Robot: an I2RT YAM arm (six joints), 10 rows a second.
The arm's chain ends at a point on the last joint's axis. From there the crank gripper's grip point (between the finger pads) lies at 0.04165 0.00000 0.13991 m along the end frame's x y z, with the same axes.
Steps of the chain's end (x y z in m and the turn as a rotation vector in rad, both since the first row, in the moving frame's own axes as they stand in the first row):
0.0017, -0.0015, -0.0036, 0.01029, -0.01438, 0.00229
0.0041, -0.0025, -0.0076, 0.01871, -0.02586, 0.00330
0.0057, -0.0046, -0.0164, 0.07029, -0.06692, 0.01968
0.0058, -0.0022, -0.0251, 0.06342, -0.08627, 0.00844
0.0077, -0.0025, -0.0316, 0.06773, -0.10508, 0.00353
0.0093, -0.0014, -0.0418, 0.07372, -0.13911, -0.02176
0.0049, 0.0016, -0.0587, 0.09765, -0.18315, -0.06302
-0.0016, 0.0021, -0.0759, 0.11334, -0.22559, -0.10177
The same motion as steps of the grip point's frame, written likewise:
-0.0003, -0.0028, -0.0030, 0.01029, -0.01438, 0.00229
0.0005, -0.0050, -0.0066, 0.01871, -0.02586, 0.00330
-0.0037, -0.0138, -0.0142, 0.07029, -0.06692, 0.01968
-0.0064, -0.0109, -0.0223, 0.06342, -0.08627, 0.00844
-0.0072, -0.0120, -0.0283, 0.06773, -0.10508, 0.00353
-0.0106, -0.0126, -0.0378, 0.07372, -0.13911, -0.02176
-0.0217, -0.0141, -0.0543, 0.09765, -0.18315, -0.06302
-0.0348, -0.0167, -0.0713, 0.11334, -0.22559, -0.10177

